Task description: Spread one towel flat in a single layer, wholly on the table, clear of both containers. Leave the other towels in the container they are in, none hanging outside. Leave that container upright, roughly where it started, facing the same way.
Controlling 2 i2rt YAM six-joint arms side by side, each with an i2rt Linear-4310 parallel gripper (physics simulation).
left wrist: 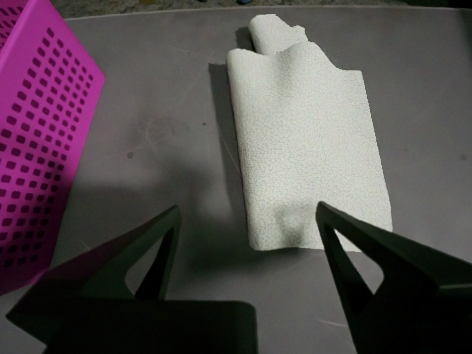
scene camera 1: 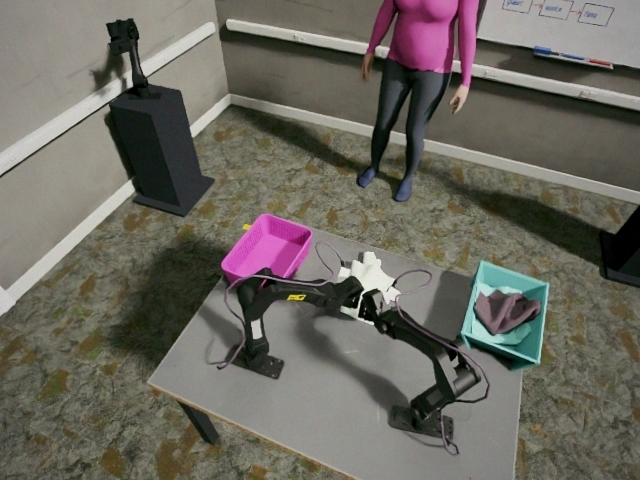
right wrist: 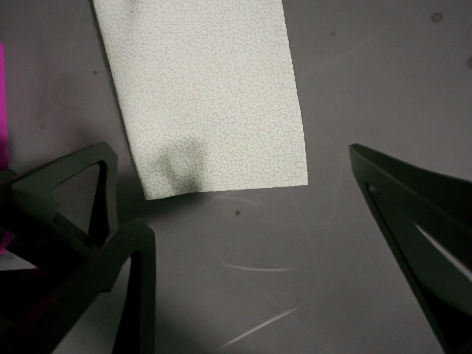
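Observation:
A white towel (scene camera 1: 369, 274) (left wrist: 305, 125) (right wrist: 210, 90) lies folded on the table, with a raised ridge and a narrow tab at its far end in the left wrist view. My left gripper (scene camera 1: 355, 301) (left wrist: 247, 210) is open and empty above the towel's near left corner. My right gripper (scene camera 1: 367, 311) (right wrist: 237, 194) is open and empty over its near edge; a left gripper finger shows beside it. The turquoise container (scene camera 1: 543, 320) is upright, holding a dark mauve towel (scene camera 1: 502, 312) and a pale turquoise towel (scene camera 1: 509, 336), both inside its walls.
An empty-looking pink basket (scene camera 1: 303, 254) (left wrist: 30, 35) (right wrist: 3, 100) stands at the table's back left corner. The two arms nearly meet over the grey table (scene camera 1: 320, 403). A person (scene camera 1: 413, 103) stands beyond the table. A dark pedestal (scene camera 1: 155, 149) stands at the left.

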